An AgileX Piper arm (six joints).
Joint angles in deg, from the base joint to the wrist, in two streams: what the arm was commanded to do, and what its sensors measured. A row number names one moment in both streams.
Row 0, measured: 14.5 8.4 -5.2 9.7 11.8 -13.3
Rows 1 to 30, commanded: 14.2 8.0 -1.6 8.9 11.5 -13.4; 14.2 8.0 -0.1 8.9 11.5 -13.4; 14.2 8.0 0.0 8.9 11.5 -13.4; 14.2 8.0 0.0 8.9 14.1 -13.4; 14.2 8.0 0.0 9.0 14.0 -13.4; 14.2 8.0 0.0 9.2 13.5 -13.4; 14.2 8.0 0.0 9.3 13.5 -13.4; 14.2 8.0 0.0 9.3 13.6 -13.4; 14.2 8.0 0.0 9.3 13.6 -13.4; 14.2 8.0 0.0 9.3 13.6 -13.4; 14.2 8.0 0.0 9.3 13.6 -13.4; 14.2 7.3 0.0 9.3 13.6 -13.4; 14.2 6.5 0.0 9.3 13.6 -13.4; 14.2 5.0 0.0 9.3 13.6 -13.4; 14.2 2.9 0.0 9.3 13.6 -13.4; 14.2 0.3 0.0 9.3 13.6 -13.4; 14.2 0.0 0.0 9.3 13.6 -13.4; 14.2 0.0 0.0 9.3 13.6 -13.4; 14.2 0.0 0.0 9.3 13.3 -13.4; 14.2 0.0 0.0 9.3 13.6 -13.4; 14.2 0.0 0.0 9.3 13.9 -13.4; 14.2 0.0 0.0 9.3 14.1 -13.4; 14.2 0.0 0.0 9.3 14.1 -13.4; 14.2 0.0 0.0 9.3 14.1 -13.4; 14.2 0.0 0.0 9.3 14.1 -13.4; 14.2 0.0 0.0 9.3 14.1 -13.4; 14.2 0.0 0.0 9.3 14.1 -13.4; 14.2 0.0 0.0 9.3 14.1 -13.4; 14.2 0.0 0.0 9.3 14.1 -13.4; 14.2 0.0 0.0 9.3 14.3 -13.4
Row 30, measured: 14.5 0.4 -0.3 9.4 14.1 -13.3
